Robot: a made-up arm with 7 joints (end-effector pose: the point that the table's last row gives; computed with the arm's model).
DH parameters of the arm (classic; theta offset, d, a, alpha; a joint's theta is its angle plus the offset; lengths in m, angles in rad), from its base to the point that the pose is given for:
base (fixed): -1.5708 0.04 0 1.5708
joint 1: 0 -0.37 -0.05 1.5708
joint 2: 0 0.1 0.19 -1.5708
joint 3: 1.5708 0.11 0 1.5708
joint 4: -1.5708 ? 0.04 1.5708
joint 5: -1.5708 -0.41 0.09 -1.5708
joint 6: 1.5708 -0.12 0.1 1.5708
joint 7: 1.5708 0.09 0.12 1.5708
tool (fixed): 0 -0.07 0 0
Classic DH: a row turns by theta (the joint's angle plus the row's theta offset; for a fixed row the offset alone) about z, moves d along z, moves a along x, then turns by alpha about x.
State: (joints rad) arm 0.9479 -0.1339 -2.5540 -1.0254 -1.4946 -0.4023 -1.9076
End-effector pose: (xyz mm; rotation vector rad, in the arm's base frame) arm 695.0 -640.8 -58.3 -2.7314 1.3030 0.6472
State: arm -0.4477 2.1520 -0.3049 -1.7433 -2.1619 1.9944 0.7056
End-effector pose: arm -84.1 1.2 -221.9 -1.6564 1.0272 -1.8985
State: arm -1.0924 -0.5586 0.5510 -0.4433 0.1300 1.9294 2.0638
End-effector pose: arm 247.0 -241.4 282.1 1.1942 1.2238 2.4962
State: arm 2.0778 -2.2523 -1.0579 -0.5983 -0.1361 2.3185 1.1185
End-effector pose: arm 773.6 -120.4 -461.3 -1.5856 -1.1566 2.3345
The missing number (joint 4, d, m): 0.03
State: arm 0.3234 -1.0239 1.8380 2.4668 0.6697 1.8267 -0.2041
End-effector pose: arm 569.9 -569.7 247.8 -0.9508 -1.2451 -2.5275
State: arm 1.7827 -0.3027 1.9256 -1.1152 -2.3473 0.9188 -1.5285
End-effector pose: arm 828.7 -163.3 -123.4 -1.5362 0.1500 -0.5609
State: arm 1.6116 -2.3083 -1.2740 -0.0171 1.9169 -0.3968 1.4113
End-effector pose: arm 639.7 52.2 -454.2 1.4809 -1.3622 1.8334
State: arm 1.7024 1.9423 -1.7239 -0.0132 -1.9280 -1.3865 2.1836
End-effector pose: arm -23.1 -498.3 -226.8 -0.9705 -1.3127 -1.2822
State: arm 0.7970 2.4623 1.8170 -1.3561 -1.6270 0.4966 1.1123
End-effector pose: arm 204.7 -114.8 171.5 2.3134 0.2442 -0.8404
